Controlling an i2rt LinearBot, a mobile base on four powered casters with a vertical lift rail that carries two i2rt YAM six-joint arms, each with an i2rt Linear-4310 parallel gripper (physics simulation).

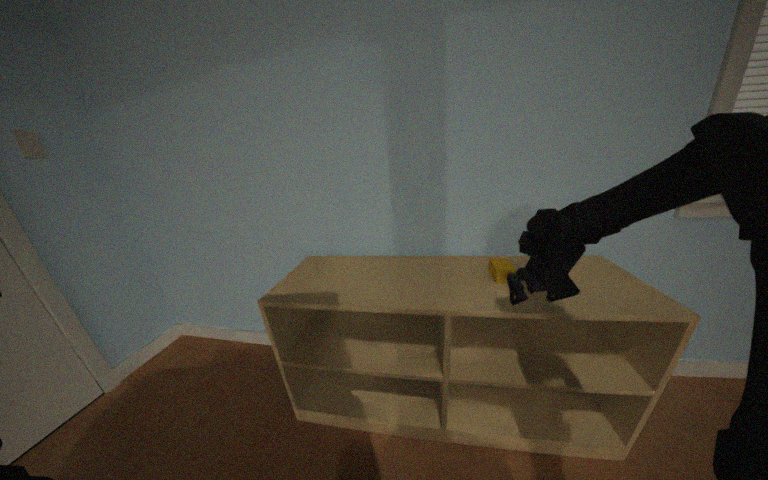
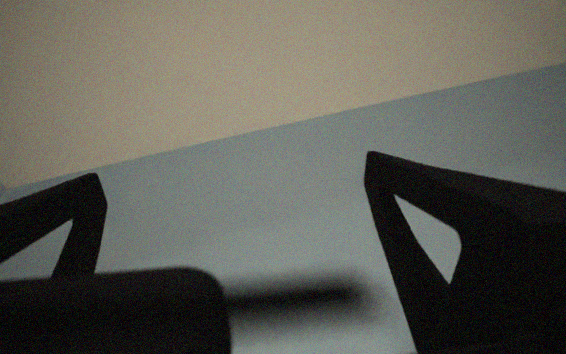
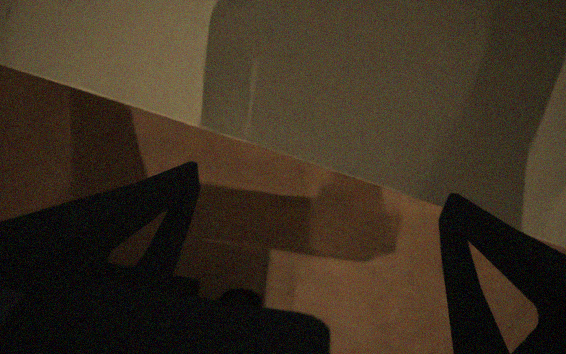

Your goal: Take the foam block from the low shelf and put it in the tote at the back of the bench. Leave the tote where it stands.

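Note:
In image 1 there's my right gripper [image 1: 529, 301], along with a tan shelf unit [image 1: 429, 347] and a door [image 1: 59, 371]. Image 2 gives me my left gripper [image 2: 235, 177]. My right gripper is there again in image 3 [image 3: 320, 191], and the tan shelf unit can be seen in image 3 [image 3: 424, 105] too.

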